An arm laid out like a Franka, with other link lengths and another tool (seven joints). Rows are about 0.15 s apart.
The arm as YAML. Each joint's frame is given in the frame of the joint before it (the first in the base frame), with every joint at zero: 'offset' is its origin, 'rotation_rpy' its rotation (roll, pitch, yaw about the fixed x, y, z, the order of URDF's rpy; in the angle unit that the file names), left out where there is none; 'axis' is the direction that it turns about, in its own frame. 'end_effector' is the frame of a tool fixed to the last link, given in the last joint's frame.
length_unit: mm
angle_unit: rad
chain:
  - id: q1
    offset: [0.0, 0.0, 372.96]
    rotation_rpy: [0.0, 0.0, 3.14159]
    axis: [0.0, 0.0, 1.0]
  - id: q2
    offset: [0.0, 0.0, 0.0]
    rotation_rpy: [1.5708, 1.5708, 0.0]
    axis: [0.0, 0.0, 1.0]
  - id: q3
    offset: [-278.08, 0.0, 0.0]
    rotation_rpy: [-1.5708, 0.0, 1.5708]
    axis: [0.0, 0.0, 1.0]
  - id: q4
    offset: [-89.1, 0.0, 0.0]
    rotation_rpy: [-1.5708, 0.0, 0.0]
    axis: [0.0, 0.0, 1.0]
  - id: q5
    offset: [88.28, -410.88, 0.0]
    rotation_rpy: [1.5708, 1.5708, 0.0]
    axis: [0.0, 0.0, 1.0]
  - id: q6
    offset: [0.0, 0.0, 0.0]
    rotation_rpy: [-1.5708, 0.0, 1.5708]
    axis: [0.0, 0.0, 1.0]
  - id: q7
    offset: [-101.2, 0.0, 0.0]
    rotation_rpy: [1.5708, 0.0, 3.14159]
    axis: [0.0, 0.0, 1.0]
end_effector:
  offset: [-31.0, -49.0, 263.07]
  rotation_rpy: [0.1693, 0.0, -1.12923]
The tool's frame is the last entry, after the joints.
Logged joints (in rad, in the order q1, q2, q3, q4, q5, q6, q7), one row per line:
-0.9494 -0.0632 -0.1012 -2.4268 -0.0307 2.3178 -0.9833
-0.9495 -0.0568 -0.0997 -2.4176 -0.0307 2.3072 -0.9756
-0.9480 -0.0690 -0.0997 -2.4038 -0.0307 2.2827 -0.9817
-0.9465 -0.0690 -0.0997 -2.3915 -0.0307 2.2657 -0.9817
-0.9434 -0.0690 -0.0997 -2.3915 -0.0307 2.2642 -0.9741
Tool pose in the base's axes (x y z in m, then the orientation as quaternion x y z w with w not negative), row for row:
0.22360 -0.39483 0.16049 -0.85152 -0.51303 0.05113 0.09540
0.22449 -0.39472 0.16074 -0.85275 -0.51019 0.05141 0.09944
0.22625 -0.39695 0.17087 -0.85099 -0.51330 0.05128 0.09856
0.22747 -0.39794 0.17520 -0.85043 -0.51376 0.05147 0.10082
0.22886 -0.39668 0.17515 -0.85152 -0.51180 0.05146 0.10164
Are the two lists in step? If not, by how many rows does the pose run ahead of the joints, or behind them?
They are in step.
